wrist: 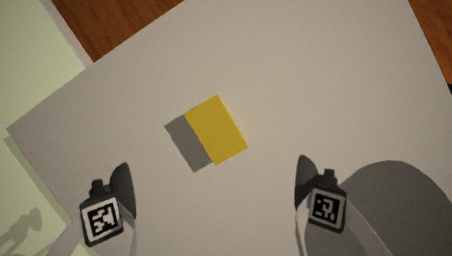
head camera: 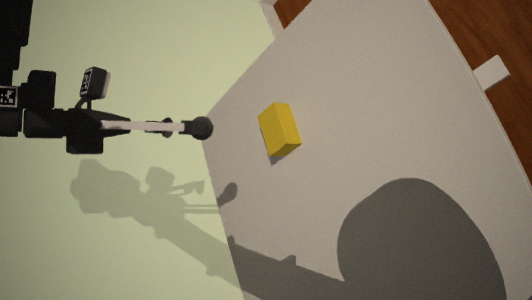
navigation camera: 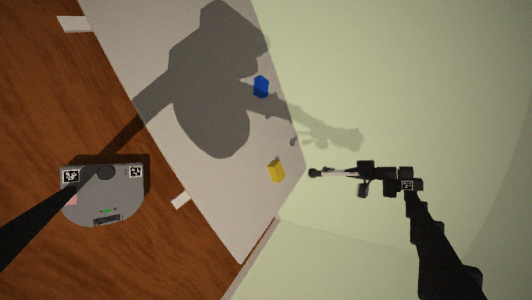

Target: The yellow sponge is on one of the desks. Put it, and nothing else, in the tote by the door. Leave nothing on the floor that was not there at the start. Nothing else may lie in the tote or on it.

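Places are measured from the robot's base along level axes (x ahead, y left, z up), in millimetres.
Pixels of known places: gripper, fingertip midpoint: (head camera: 191, 128) (navigation camera: 315, 171); robot's base, origin of the base link: (navigation camera: 106, 172).
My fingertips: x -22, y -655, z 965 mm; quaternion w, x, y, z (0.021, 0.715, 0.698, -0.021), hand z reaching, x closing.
Observation:
Ahead of a thing's pixels: the offset from my fingertips to its top centre. "spot": to the spot under its first point. Level surfaces: height alone.
The yellow sponge @(200 mm down, 6 mm back, 9 mm right) (head camera: 280, 130) (navigation camera: 276, 171) (wrist: 216, 131) lies on the pale desk @(245 mm down) (head camera: 350, 75) (navigation camera: 220, 200) (wrist: 300, 75), near one corner. My gripper (head camera: 201, 128) (navigation camera: 315, 173) (wrist: 215, 178) is open, with nothing between its fingers. In the head and navigation views the fingers are seen edge-on, a short way to the side of the sponge and apart from it. In the wrist view the sponge shows ahead of the fingertips, between their lines, with its shadow at its left. The tote does not show in these views.
A blue block @(200 mm down, 426 mm ahead, 87 mm left) (navigation camera: 261, 87) lies on the same desk, near the edge by the pale green wall. My grey base (navigation camera: 110, 195) stands on the brown wooden floor beside the desk. White desk feet @(spot: 940 mm down, 230 mm back, 247 mm left) (head camera: 492, 72) (navigation camera: 181, 200) stick out from under the desk's edge. Shadows of my arm cross the desk.

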